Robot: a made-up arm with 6 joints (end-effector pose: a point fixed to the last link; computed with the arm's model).
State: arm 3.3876 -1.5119 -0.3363 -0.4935 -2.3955 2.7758
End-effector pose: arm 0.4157 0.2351 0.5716 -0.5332 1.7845 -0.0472
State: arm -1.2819 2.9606 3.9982 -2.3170 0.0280 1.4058
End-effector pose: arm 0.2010 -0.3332 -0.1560 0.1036 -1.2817 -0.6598
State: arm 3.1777 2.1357 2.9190 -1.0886 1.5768 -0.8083
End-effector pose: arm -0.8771 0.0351 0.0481 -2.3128 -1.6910 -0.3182
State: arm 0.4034 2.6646 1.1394 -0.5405 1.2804 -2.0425
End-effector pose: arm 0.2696 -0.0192 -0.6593 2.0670 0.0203 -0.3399
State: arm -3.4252 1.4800 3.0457 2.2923 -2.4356 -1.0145
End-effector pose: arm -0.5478 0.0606 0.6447 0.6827 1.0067 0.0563
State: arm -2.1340 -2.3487 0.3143 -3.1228 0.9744 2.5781
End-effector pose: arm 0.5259 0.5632 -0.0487 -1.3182 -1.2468 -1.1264
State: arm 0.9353 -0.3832 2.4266 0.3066 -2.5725 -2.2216
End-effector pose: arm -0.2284 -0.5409 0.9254 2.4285 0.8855 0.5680
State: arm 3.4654 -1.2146 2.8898 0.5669 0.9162 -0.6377
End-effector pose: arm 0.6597 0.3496 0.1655 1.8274 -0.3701 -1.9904
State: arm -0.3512 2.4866 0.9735 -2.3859 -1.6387 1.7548
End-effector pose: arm 0.3343 -0.0109 -0.5992 1.3480 0.1834 0.4177
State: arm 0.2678 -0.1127 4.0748 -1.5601 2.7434 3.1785
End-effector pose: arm -0.3504 -0.0978 0.6876 1.7383 -0.9070 0.6940
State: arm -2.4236 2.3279 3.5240 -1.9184 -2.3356 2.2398
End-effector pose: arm -0.5108 -0.5113 0.0647 -1.6783 0.6125 0.3630
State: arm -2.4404 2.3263 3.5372 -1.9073 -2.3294 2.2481
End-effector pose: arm -0.5182 -0.4998 0.0689 -1.6837 0.6448 0.3501
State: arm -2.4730 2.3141 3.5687 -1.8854 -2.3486 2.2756
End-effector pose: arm -0.5319 -0.4770 0.0848 -1.6987 0.7249 0.3710
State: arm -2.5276 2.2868 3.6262 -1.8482 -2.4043 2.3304
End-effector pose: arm -0.5516 -0.4370 0.1165 -1.7154 0.8721 0.4445
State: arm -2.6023 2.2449 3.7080 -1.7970 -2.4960 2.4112
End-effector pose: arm -0.5708 -0.3792 0.1610 -1.7060 1.0776 0.5769
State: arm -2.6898 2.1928 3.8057 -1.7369 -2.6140 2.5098
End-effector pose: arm -0.5814 -0.3086 0.2108 -1.6382 1.3080 0.7575
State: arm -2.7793 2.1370 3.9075 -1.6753 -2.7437 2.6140
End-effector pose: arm -0.5791 -0.2355 0.2571 -1.5007 1.5175 0.9576
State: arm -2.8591 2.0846 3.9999 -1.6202 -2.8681 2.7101
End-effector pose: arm -0.5660 -0.1717 0.2937 -1.3190 1.6698 1.1394
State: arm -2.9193 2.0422 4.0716 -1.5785 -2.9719 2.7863
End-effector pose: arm -0.5494 -0.1253 0.3184 -1.1432 1.7558 1.2757
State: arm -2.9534 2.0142 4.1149 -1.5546 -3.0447 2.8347
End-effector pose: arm -0.5367 -0.0998 0.3327 -1.0193 1.7888 1.3604
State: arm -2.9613 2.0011 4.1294 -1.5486 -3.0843 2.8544
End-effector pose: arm -0.5314 -0.0936 0.3391 -0.9653 1.7890 1.4028
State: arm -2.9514 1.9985 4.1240 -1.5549 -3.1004 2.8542
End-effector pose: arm -0.5320 -0.1001 0.3408 -0.9631 1.7726 1.4200
